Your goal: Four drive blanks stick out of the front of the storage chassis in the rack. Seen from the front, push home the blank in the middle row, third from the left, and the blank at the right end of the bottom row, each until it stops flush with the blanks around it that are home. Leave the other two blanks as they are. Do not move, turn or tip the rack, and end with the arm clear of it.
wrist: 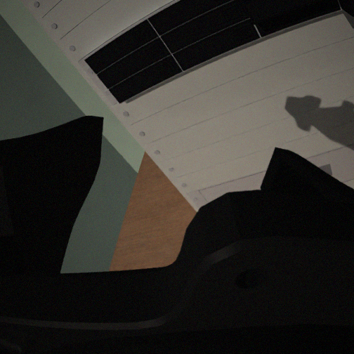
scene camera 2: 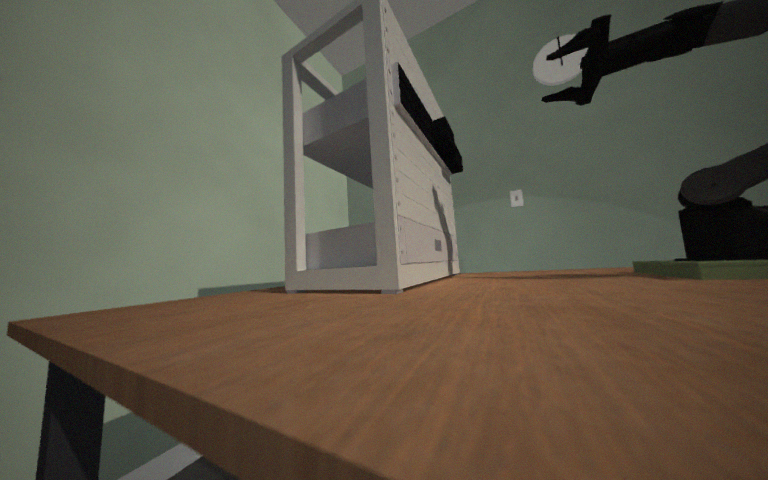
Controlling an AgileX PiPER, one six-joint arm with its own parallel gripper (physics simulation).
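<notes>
The storage chassis [scene camera 2: 414,103] [wrist: 137,62] shows as a black band across the front of the pale rack [scene camera 2: 386,237] [wrist: 235,120]. Black shapes [scene camera 2: 447,144] [wrist: 300,16] jut out toward the right end of the chassis, seen from the front. They are too dark to tell single blanks or rows apart, or how far each sticks out. My gripper [scene camera 2: 547,78] [wrist: 187,153] is open and empty, held in the air well away in front of the rack. In the wrist view its dark fingers and body cover the lower part.
The rack stands on a wooden table [scene camera 2: 481,362] [wrist: 152,220]. The arm's base [scene camera 2: 722,232] stands on a green plate [scene camera 2: 736,270] at the right. A shadow of the arm lies on the rack's lower front. A round white clock [scene camera 2: 546,67] hangs on the wall behind the gripper.
</notes>
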